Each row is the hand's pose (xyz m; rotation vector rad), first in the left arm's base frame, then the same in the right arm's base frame.
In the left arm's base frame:
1: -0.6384 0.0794 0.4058 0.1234 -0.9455 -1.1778
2: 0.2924 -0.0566 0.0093 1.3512 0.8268 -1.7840
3: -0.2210 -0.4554 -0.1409 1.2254 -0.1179 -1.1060
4: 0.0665 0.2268 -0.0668 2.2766 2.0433 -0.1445
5: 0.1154 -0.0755 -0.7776 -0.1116 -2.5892 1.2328
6: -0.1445 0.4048 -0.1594 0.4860 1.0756 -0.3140
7: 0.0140 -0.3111 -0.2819 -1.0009 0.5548 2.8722
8: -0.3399 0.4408 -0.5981 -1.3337 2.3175 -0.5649
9: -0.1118 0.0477 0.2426 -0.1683 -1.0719 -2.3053
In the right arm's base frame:
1: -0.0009 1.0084 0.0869 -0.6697 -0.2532 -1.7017
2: 0.1166 0.4753 -0.7758 -0.9390 -0.7470 2.8009
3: -0.4670 0.5092 -0.4541 0.6894 0.0712 -2.1490
4: 0.1282 0.8445 -0.7489 -2.3265 -0.9186 0.8862
5: -0.4821 0.7826 -1.2208 -0.4117 -1.6514 0.7503
6: 0.0734 1.1288 -0.7189 0.7976 1.6374 -1.1949
7: -0.3565 0.5228 -0.7431 0.3520 0.7055 2.4594
8: -0.2795 1.3918 -0.9146 0.5624 -2.6773 0.1507
9: 0.1316 0.7244 -0.3679 -1.5083 -0.6009 -2.4334

